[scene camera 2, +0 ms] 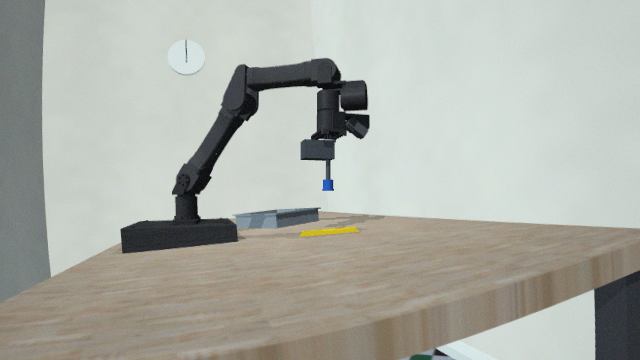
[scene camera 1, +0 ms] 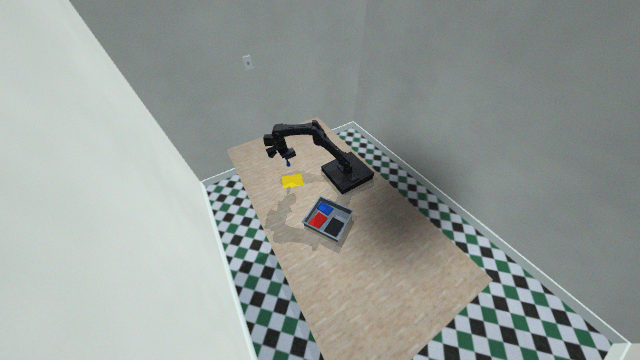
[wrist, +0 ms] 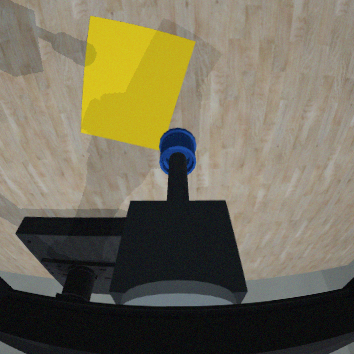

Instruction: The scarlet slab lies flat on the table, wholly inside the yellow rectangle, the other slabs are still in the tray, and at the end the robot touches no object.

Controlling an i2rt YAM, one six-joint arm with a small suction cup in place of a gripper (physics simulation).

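Pixels of known places: hand, tool point: (scene camera 2: 328,190) (scene camera 1: 288,165) (wrist: 177,144); arm's base, link origin: (scene camera 2: 186,222) (scene camera 1: 347,171) (wrist: 83,268).
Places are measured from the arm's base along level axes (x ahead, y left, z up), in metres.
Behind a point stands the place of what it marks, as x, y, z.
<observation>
The scarlet slab (scene camera 1: 317,220) {0.369, 0.222, -0.039} lies in the grey tray (scene camera 1: 345,232) {0.276, 0.373, -0.002} (scene camera 2: 300,218) {0.373, 0.154, -0.033}, beside a blue slab (scene camera 1: 325,208) {0.282, 0.170, -0.039} and a black slab (scene camera 1: 334,227) {0.300, 0.314, -0.041}. In the scene camera 2 view the tray's wall hides the slabs. The yellow rectangle (scene camera 1: 292,181) {0.374, -0.159, -0.052} (scene camera 2: 330,231) {0.374, -0.173, -0.052} (wrist: 135,85) {0.377, -0.174, -0.052} lies flat on the table with no slab on it; arm shadows fall across part of it. My suction cup (scene camera 1: 288,164) (scene camera 2: 328,185) (wrist: 178,150) is blue, open and holds nothing. It hangs in the air above the table, near the yellow rectangle, and touches no object.
The arm's black base (scene camera 1: 347,173) {0.020, 0.025, 0.017} (scene camera 2: 179,236) {-0.006, -0.161, -0.025} (wrist: 70,245) {0.093, -0.004, -0.006} stands on the wooden table (scene camera 1: 390,280) {0.200, 0.709, -0.053} (scene camera 2: 350,280) {0.233, -0.666, -0.053} (wrist: 280,150) {0.283, -0.377, -0.053}, near the tray and the yellow rectangle. The tray's raised walls surround the slabs. Grey walls stand beyond the table.
</observation>
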